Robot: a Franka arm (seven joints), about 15 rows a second.
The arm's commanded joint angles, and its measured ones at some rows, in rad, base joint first. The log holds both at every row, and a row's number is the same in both.
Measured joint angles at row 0:
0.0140 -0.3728 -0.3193 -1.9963 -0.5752 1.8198 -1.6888
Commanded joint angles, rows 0 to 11:
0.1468 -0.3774 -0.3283 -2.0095 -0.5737 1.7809 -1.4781
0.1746 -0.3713 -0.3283 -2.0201 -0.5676 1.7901 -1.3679
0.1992 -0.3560 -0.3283 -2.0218 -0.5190 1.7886 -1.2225
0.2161 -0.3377 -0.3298 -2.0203 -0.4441 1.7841 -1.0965
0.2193 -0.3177 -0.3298 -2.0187 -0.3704 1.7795 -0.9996
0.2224 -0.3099 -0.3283 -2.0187 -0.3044 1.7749 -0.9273
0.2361 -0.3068 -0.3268 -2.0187 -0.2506 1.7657 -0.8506
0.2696 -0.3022 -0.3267 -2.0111 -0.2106 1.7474 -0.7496
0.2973 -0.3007 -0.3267 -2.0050 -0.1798 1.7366 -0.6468
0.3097 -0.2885 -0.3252 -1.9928 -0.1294 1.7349 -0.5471
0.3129 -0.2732 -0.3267 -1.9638 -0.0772 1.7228 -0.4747
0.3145 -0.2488 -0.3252 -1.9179 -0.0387 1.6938 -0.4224
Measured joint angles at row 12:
0.2985 -0.2881 -0.3167 -2.0051 -0.1230 1.7610 -0.5491
